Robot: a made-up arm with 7 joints.
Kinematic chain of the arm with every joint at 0, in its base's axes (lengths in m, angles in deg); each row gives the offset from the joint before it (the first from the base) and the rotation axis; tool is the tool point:
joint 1: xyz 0 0 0.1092 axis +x
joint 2: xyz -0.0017 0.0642 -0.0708 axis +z
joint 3: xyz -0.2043 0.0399 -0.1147 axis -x
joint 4: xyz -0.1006 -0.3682 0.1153 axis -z
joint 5: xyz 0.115 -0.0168 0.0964 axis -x
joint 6: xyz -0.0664 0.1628 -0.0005 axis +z
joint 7: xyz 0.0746 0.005 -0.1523 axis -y
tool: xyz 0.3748 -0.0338 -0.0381
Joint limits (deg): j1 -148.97..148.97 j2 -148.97..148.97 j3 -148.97..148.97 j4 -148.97..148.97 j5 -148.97..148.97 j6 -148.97..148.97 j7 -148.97..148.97
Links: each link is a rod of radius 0.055 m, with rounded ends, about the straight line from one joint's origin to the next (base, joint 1, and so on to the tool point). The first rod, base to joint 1, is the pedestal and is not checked.
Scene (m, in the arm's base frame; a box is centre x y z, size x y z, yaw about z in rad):
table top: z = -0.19
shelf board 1: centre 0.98 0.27 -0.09 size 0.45 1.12 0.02 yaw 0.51
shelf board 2: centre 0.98 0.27 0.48 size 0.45 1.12 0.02 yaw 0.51
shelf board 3: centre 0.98 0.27 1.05 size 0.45 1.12 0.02 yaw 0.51
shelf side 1: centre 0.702 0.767 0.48 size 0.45 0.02 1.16 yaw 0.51
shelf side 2: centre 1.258 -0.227 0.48 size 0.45 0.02 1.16 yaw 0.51
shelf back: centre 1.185 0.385 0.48 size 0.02 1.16 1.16 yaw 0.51
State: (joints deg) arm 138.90 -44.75 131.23 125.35 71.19 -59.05 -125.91
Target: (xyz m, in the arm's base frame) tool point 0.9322 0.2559 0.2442
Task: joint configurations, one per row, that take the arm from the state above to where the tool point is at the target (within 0.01 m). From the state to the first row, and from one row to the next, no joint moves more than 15 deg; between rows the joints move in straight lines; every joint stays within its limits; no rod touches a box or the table.
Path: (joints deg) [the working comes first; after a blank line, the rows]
Joints at the target: 107.09 -147.93 126.21 114.94 126.32 -58.07 -89.36
Straight joint move there: touches shelf board 2.

1: 136.38 -58.11 121.33 128.72 80.11 -55.46 -126.05
2: 133.87 -71.46 111.43 132.10 89.03 -51.87 -126.20
3: 131.35 -84.82 101.53 135.47 97.95 -48.28 -126.34
4: 128.84 -98.18 91.64 138.85 106.87 -44.69 -126.48
5: 126.32 -111.53 81.74 142.22 115.79 -41.10 -126.62
6: 123.81 -124.89 71.84 145.60 124.71 -37.52 -126.77
7: 121.29 -138.24 61.94 148.97 133.63 -33.93 -126.91
8: 118.45 -140.18 74.79 142.16 132.17 -38.76 -119.40
9: 115.61 -142.12 87.65 135.36 130.71 -43.58 -111.89
10: 112.77 -144.05 100.50 128.55 129.25 -48.41 -104.38
11: 109.93 -145.99 113.36 121.75 127.78 -53.24 -96.87
12: 107.09 -147.93 126.21 114.94 126.32 -58.07 -89.36

